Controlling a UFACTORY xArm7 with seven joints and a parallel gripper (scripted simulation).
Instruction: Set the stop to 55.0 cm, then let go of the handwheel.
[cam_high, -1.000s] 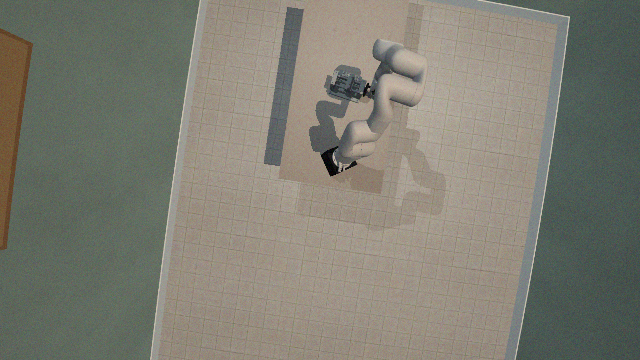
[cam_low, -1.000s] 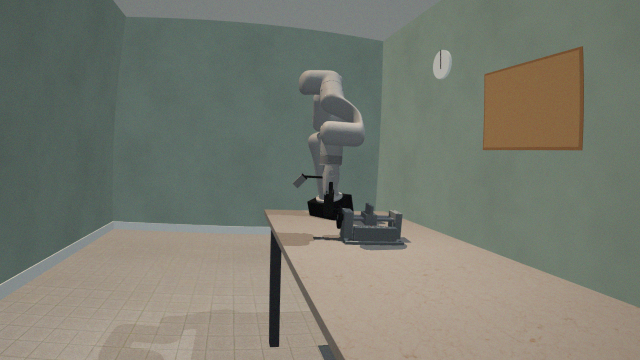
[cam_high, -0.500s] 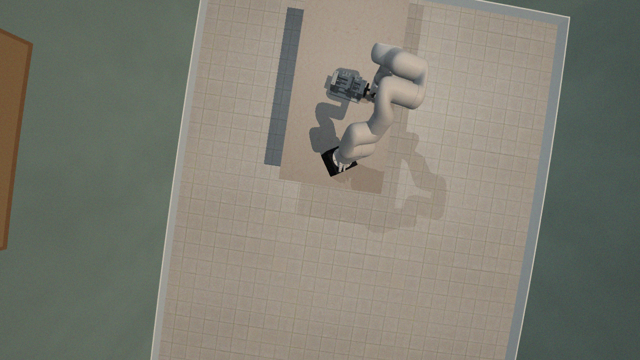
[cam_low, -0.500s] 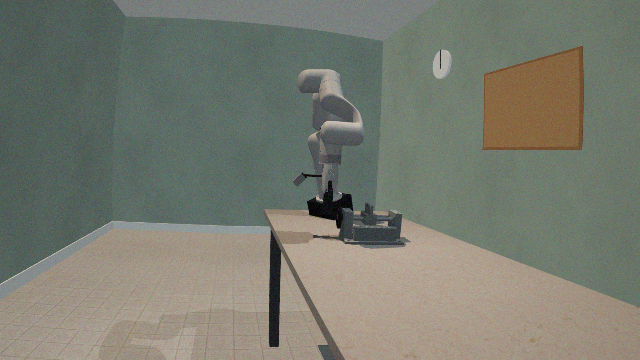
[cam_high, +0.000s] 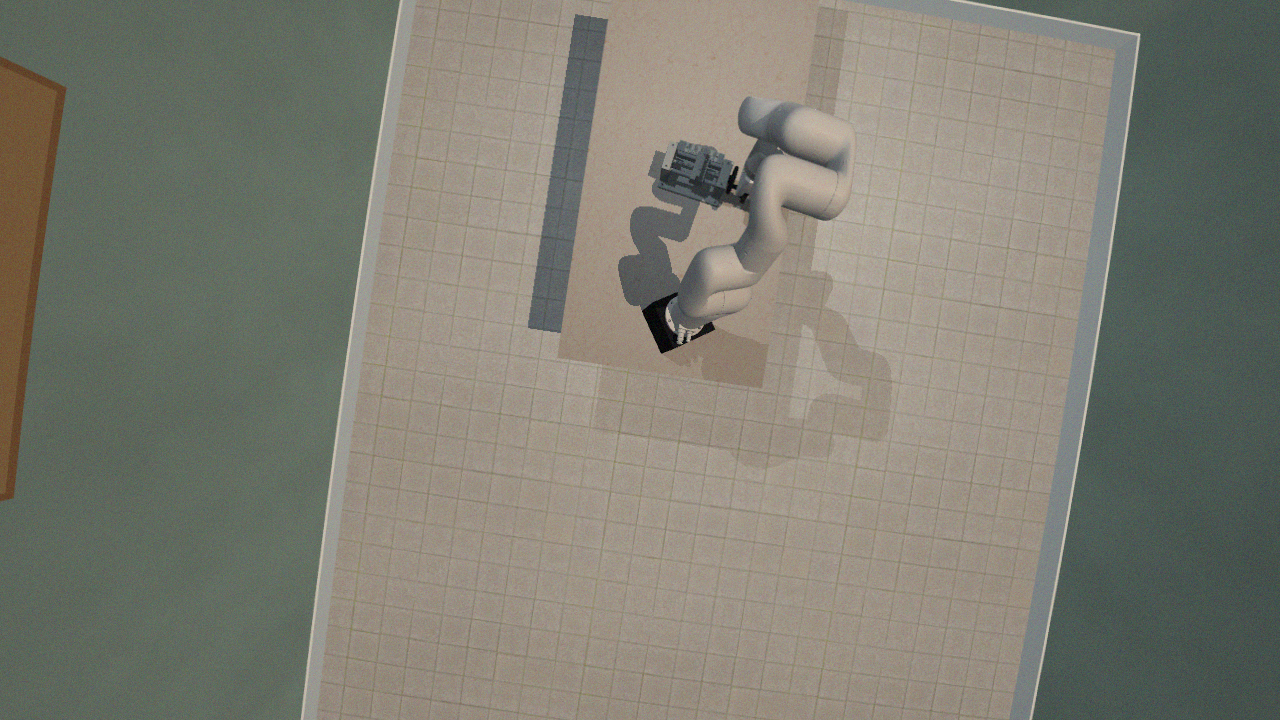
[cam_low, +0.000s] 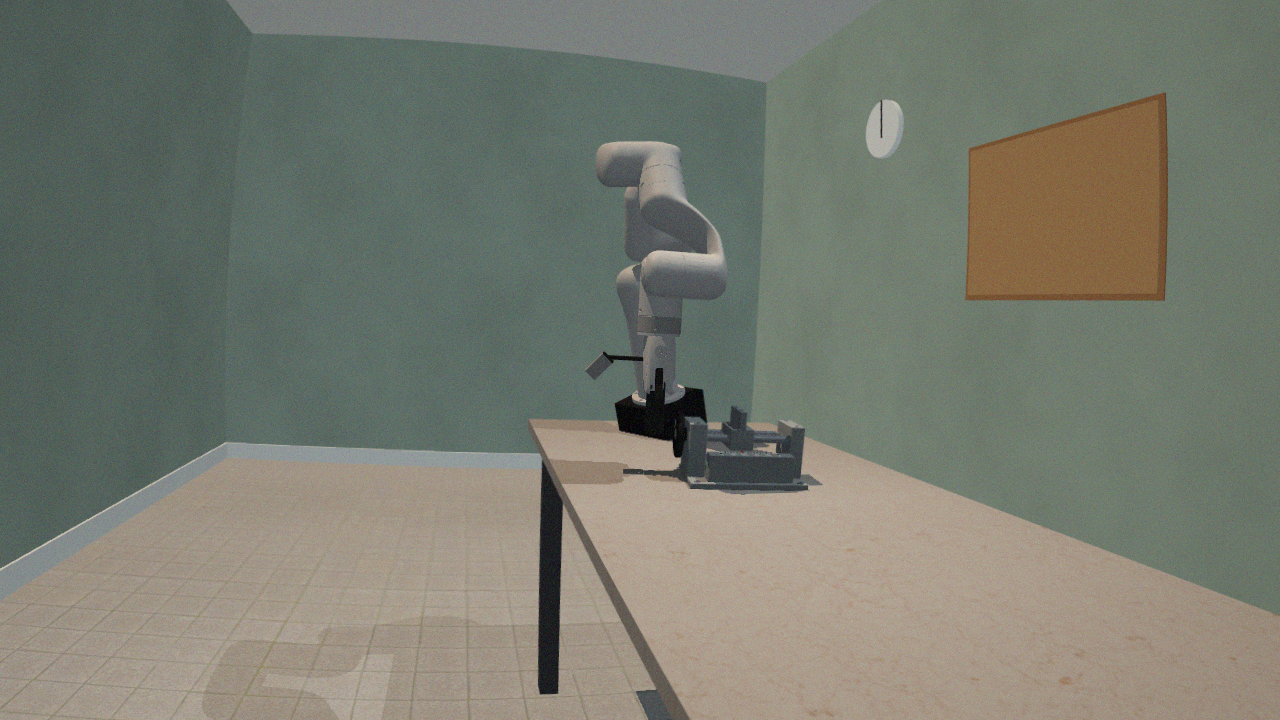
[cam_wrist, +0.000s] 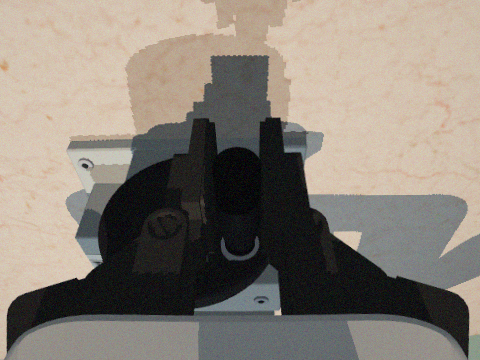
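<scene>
My gripper is now 60 mm short of the stop block and 140 mm to the right of it. Also, from my hand: crank handle (10 mm to the left); black handwheel (10 mm ahead, 20 mm to the left).
</scene>
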